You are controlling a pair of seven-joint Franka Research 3 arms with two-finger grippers.
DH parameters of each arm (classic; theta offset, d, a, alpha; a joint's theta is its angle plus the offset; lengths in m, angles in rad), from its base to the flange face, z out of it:
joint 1: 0 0.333 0 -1.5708
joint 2: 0 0 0 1.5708
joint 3: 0 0.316 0.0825 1.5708
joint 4: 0 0 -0.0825 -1.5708
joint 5: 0 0.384 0 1.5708
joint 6: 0 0 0.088 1.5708
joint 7: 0 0.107 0 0
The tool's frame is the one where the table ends.
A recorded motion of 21 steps. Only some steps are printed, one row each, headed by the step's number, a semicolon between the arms.
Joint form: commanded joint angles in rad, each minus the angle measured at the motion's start. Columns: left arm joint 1, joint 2, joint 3, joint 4, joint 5, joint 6, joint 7; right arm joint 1, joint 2, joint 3, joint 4, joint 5, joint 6, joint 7.
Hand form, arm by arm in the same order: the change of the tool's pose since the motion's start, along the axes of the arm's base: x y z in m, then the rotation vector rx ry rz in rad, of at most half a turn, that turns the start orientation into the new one. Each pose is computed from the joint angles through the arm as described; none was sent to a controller.
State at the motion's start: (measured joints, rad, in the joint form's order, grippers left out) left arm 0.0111 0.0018 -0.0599 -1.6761 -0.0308 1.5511 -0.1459; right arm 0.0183 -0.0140 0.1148 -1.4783 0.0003 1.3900 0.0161
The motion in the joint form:
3: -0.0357 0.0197 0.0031 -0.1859 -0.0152 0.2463 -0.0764; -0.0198 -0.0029 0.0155 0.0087 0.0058 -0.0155 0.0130
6: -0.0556 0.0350 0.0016 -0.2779 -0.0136 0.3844 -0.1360; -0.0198 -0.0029 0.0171 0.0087 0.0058 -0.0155 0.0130
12: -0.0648 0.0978 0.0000 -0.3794 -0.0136 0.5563 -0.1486; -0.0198 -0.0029 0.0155 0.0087 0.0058 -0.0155 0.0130
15: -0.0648 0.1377 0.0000 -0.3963 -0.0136 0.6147 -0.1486; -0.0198 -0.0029 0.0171 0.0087 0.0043 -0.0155 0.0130
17: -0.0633 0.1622 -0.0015 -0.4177 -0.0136 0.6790 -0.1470; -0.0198 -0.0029 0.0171 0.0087 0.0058 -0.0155 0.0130
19: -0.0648 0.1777 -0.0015 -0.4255 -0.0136 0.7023 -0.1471; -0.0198 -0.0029 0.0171 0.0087 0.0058 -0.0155 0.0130
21: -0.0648 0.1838 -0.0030 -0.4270 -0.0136 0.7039 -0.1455; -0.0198 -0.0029 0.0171 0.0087 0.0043 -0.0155 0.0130
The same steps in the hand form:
3: 0.0097 -0.0191 -0.0792 -0.0082 -0.0371 0.0557; -0.0026 -0.0017 0.0042 0.0036 0.0045 -0.0166
6: 0.0104 -0.0302 -0.1197 -0.0038 -0.0659 0.0989; -0.0027 -0.0009 0.0042 0.0036 0.0045 -0.0150
12: 0.0117 -0.0353 -0.1873 -0.0041 -0.0729 0.1076; -0.0026 -0.0017 0.0042 0.0036 0.0045 -0.0166
15: 0.0153 -0.0353 -0.2125 -0.0052 -0.0744 0.1100; -0.0027 -0.0011 0.0042 0.0021 0.0043 -0.0152
17: 0.0168 -0.0351 -0.2303 -0.0082 -0.0926 0.1111; -0.0027 -0.0009 0.0042 0.0036 0.0045 -0.0150
19: 0.0171 -0.0358 -0.2404 -0.0085 -0.0925 0.1107; -0.0027 -0.0009 0.0042 0.0036 0.0045 -0.0150
21: 0.0167 -0.0366 -0.2444 -0.0083 -0.0866 0.1077; -0.0027 -0.0011 0.0042 0.0021 0.0043 -0.0152

